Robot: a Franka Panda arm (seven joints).
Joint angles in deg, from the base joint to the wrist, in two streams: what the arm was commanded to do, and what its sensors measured. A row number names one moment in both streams.
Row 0, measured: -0.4 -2.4 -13.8 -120.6 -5.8 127.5 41.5
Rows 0 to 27, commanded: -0.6 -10.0 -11.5 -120.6 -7.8 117.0 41.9; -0.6 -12.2 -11.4 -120.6 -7.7 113.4 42.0; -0.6 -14.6 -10.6 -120.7 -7.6 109.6 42.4; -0.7 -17.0 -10.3 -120.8 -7.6 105.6 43.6; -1.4 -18.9 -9.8 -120.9 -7.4 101.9 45.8; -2.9 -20.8 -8.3 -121.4 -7.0 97.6 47.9; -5.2 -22.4 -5.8 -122.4 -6.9 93.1 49.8; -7.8 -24.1 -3.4 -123.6 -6.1 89.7 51.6; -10.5 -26.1 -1.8 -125.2 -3.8 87.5 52.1; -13.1 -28.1 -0.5 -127.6 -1.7 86.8 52.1; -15.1 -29.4 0.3 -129.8 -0.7 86.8 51.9; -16.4 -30.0 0.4 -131.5 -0.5 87.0 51.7; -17.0 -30.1 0.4 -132.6 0.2 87.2 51.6; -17.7 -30.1 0.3 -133.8 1.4 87.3 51.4; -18.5 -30.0 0.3 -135.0 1.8 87.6 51.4; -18.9 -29.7 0.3 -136.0 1.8 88.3 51.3; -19.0 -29.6 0.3 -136.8 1.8 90.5 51.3; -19.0 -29.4 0.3 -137.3 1.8 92.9 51.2; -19.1 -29.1 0.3 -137.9 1.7 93.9 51.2; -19.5 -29.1 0.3 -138.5 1.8 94.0 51.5; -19.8 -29.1 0.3 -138.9 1.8 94.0 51.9; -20.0 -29.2 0.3 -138.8 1.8 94.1 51.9; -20.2 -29.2 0.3 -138.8 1.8 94.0 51.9; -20.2 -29.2 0.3 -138.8 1.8 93.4 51.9; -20.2 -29.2 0.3 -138.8 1.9 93.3 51.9; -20.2 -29.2 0.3 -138.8 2.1 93.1 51.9; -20.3 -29.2 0.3 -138.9 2.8 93.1 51.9; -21.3 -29.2 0.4 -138.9 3.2 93.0 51.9
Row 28, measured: -19.3 -28.7 -0.7 -138.6 1.3 93.3 51.4
